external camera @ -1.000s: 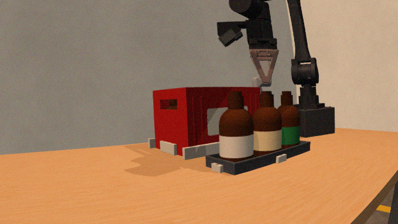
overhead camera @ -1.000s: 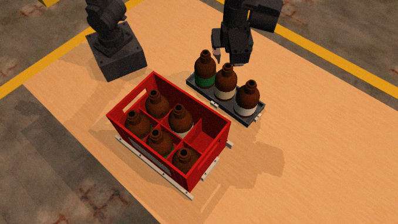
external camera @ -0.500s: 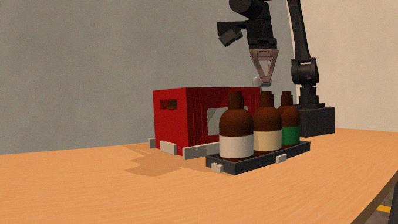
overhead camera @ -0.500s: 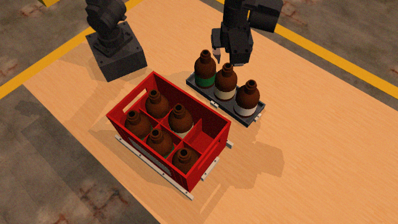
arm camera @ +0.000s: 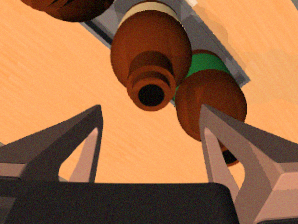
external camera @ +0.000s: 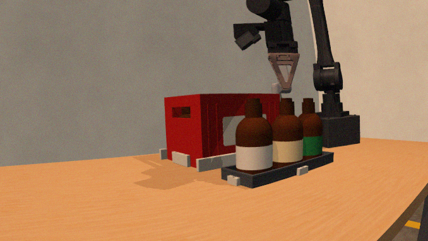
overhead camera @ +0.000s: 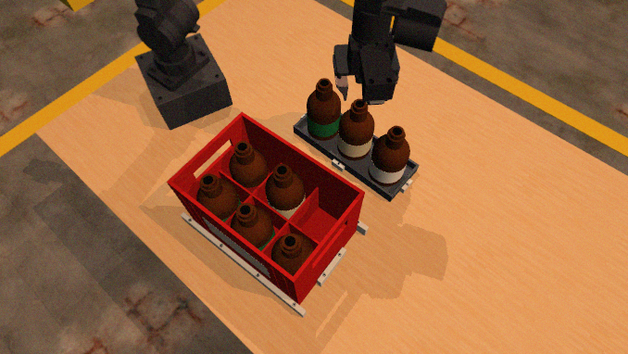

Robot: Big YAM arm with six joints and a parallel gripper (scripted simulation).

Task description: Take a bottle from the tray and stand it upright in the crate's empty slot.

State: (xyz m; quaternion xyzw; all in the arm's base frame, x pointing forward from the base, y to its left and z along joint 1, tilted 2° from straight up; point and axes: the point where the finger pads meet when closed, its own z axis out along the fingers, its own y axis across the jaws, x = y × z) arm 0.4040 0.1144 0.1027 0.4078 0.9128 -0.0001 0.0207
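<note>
The dark tray is 17 cm below my hand. Also, from my hand: red crate (2 cm behind, 25 cm to the right, 10 cm below).
</note>
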